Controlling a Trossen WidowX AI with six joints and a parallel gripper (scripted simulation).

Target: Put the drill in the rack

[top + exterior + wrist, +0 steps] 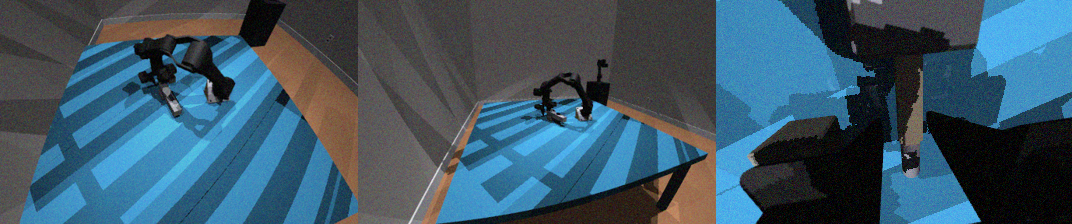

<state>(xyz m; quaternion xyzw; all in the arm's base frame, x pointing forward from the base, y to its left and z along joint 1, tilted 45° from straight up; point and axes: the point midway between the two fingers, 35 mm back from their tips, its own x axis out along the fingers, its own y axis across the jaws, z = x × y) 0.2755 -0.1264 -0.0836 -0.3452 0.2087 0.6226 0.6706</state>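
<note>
My gripper tip is now 10 mm past the drill, 40 mm to the right of it and 40 mm below it.
</note>
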